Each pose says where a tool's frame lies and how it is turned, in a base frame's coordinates. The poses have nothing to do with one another.
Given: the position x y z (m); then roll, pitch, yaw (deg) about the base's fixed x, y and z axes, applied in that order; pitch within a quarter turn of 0, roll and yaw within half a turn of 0.
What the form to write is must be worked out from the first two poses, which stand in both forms.
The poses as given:
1: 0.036 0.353 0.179 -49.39 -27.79 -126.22
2: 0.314 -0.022 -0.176 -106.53 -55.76 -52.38
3: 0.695 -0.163 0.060 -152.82 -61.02 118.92
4: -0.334 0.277 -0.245 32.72 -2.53 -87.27
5: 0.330 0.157 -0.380 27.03 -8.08 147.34
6: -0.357 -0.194 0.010 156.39 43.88 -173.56
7: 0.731 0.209 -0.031 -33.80 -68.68 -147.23
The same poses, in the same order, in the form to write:
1:
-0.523 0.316 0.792 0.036
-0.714 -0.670 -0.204 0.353
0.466 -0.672 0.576 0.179
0 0 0 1

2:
0.343 0.258 0.903 0.314
-0.446 -0.801 0.399 -0.022
0.827 -0.539 -0.160 -0.176
0 0 0 1

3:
-0.234 0.585 -0.776 0.695
0.424 0.780 0.460 -0.163
0.875 -0.221 -0.431 0.060
0 0 0 1

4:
0.048 0.839 -0.542 -0.334
-0.998 0.064 0.011 0.277
0.044 0.540 0.841 -0.245
0 0 0 1

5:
-0.834 -0.427 0.351 0.330
0.534 -0.784 0.315 0.157
0.141 0.450 0.882 -0.380
0 0 0 1

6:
-0.716 -0.379 0.586 -0.357
-0.081 0.879 0.469 -0.194
-0.693 0.289 -0.660 0.010
0 0 0 1

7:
-0.306 0.014 0.952 0.731
-0.197 -0.979 -0.049 0.209
0.932 -0.202 0.302 -0.031
0 0 0 1

